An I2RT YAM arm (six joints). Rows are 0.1 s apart.
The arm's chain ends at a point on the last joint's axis. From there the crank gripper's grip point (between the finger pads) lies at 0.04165 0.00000 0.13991 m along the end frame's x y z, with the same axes.
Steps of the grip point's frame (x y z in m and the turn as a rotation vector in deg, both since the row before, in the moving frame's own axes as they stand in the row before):
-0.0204, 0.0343, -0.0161, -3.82, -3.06, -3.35
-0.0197, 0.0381, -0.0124, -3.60, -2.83, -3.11
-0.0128, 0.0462, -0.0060, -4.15, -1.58, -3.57
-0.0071, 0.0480, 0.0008, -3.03, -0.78, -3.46
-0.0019, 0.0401, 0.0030, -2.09, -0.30, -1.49
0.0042, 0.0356, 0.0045, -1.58, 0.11, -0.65
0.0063, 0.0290, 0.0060, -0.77, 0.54, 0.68
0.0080, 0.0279, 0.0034, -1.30, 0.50, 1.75
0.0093, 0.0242, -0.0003, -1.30, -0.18, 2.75
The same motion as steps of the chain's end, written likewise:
-0.0131, 0.0271, -0.0179, -3.82, -3.06, -3.35
-0.0129, 0.0313, -0.0141, -3.60, -2.83, -3.11
-0.0092, 0.0385, -0.0068, -4.15, -1.58, -3.57
-0.0053, 0.0430, 0.0004, -3.03, -0.78, -3.46
-0.0012, 0.0361, 0.0029, -2.09, -0.30, -1.49
0.0039, 0.0322, 0.0046, -1.58, 0.11, -0.65
0.0050, 0.0266, 0.0064, -0.77, 0.54, 0.68
0.0068, 0.0234, 0.0038, -1.30, 0.50, 1.75
0.0099, 0.0190, -0.0004, -1.30, -0.18, 2.75

